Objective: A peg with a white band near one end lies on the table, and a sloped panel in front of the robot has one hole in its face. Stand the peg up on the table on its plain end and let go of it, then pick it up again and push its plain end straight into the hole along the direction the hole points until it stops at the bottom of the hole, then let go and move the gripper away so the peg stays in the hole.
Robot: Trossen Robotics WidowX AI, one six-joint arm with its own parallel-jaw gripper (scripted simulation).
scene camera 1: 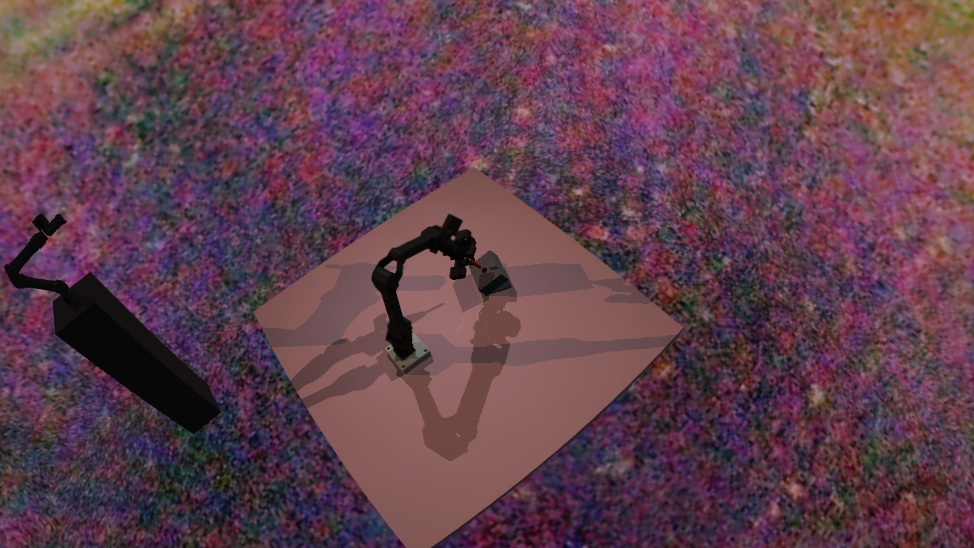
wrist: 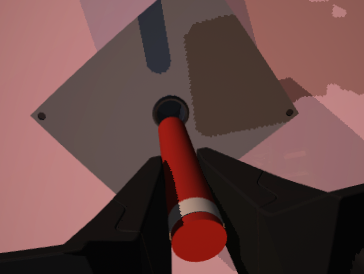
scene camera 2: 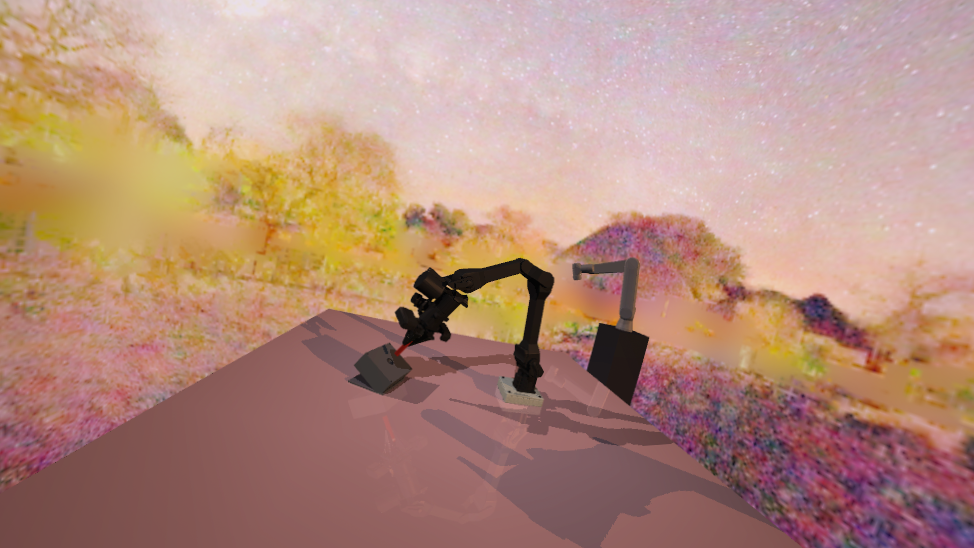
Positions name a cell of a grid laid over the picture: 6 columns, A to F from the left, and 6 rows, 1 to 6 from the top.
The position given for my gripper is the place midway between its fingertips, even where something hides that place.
My gripper shows in scene camera 1 (C3), in the wrist view (C4) and in scene camera 2 (C4).
